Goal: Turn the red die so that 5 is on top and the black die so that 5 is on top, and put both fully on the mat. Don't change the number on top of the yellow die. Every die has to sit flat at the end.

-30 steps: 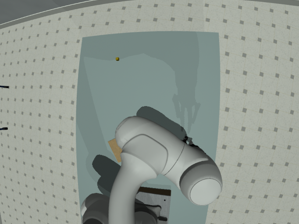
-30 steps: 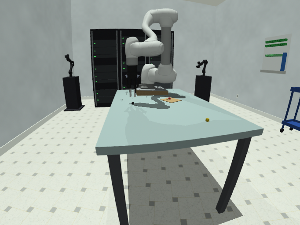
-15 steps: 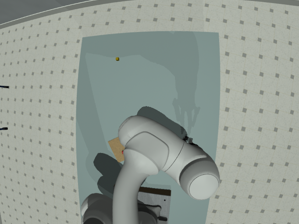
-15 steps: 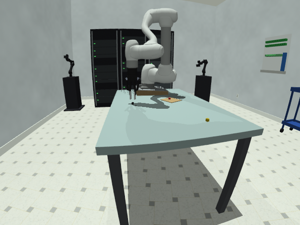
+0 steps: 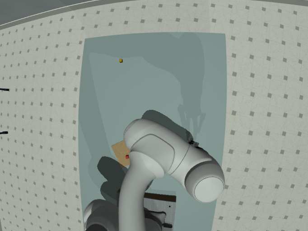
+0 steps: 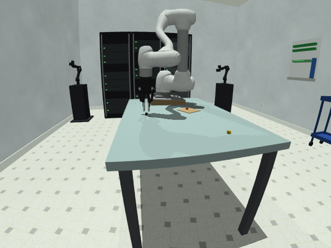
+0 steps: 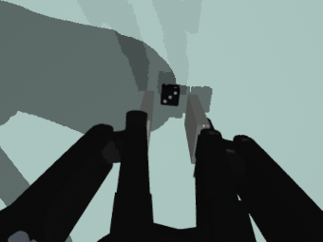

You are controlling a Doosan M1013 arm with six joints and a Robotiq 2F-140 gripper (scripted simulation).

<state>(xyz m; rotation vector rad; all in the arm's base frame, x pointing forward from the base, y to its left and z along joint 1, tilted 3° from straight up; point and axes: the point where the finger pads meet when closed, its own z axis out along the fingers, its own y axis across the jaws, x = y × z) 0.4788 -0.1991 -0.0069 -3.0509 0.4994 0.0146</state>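
Now: hand 5 cm above the black die and 1 cm short of it. Round my hand: tan mat 35 cm to the left, 8 cm behind, 6 cm below; yellow die 44 cm ahead, 40 cm to the left, 5 cm below; red die 34 cm to the left, 10 cm behind, 5 cm below.
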